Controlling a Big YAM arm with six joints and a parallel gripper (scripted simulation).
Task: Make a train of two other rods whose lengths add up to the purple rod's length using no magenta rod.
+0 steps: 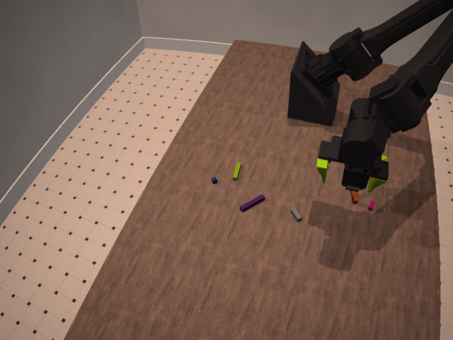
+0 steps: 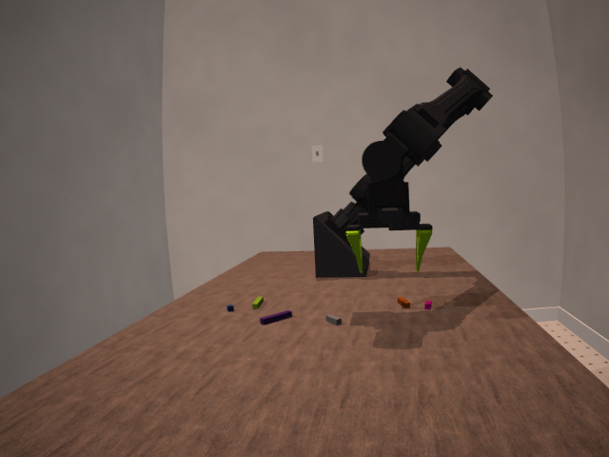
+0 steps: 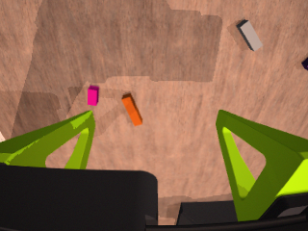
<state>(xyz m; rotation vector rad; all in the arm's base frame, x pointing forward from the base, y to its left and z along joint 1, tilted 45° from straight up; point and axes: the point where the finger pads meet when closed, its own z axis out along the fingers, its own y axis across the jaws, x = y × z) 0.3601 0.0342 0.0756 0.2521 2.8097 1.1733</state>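
Now: hand 290 mm to the left of the blue rod, 80 mm above it and 30 mm past it. From my hand the other things lie so: grey rod: 100 mm to the right, 80 mm below, 40 mm ahead; then magenta rod: 80 mm below, 70 mm to the left, 10 mm behind; then orange rod: 80 mm below, 30 mm to the left, 30 mm behind.
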